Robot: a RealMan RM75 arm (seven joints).
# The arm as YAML. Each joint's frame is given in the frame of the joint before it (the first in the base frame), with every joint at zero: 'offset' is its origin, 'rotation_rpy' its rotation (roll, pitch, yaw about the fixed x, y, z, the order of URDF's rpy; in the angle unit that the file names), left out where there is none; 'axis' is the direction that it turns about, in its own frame. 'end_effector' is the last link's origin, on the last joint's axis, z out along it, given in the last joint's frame.
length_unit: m
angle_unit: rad
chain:
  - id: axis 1
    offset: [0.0, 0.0, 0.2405]
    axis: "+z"
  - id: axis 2
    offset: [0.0, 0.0, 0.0]
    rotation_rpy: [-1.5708, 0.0, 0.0]
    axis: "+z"
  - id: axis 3
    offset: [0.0, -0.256, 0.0]
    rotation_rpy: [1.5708, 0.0, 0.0]
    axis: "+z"
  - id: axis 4
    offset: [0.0, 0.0, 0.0]
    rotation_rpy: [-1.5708, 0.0, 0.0]
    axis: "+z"
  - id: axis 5
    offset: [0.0, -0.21, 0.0]
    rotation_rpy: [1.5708, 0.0, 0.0]
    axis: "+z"
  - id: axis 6
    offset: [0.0, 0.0, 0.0]
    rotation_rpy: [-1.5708, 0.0, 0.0]
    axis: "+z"
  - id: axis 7
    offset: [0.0, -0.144, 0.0]
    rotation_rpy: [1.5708, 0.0, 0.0]
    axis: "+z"
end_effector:
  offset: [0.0, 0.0, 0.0]
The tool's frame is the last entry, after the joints.
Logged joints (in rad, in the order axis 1, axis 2, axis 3, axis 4, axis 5, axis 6, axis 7), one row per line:
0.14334 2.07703 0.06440 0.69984 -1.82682 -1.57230 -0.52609
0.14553 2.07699 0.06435 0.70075 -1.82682 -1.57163 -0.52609
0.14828 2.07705 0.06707 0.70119 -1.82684 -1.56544 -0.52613
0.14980 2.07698 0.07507 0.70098 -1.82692 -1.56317 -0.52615
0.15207 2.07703 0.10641 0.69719 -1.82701 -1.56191 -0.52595
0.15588 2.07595 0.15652 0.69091 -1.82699 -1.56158 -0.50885
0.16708 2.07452 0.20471 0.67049 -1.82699 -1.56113 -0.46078
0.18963 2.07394 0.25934 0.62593 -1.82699 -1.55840 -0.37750
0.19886 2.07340 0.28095 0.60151 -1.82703 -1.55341 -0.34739
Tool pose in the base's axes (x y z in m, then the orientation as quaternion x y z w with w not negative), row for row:
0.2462 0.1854 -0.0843 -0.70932 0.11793 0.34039 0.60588
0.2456 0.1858 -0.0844 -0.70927 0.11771 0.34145 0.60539
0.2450 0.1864 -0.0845 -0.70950 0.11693 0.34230 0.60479
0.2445 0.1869 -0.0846 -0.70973 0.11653 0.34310 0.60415
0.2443 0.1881 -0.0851 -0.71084 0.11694 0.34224 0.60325
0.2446 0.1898 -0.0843 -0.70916 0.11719 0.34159 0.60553
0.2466 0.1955 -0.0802 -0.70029 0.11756 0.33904 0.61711
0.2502 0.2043 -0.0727 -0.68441 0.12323 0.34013 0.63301
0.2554 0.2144 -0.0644 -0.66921 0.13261 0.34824 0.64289
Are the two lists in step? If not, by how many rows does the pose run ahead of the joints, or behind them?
The pose runs 2 rows behind the joints: the pose in row i belongs to the joints in row i - 2.
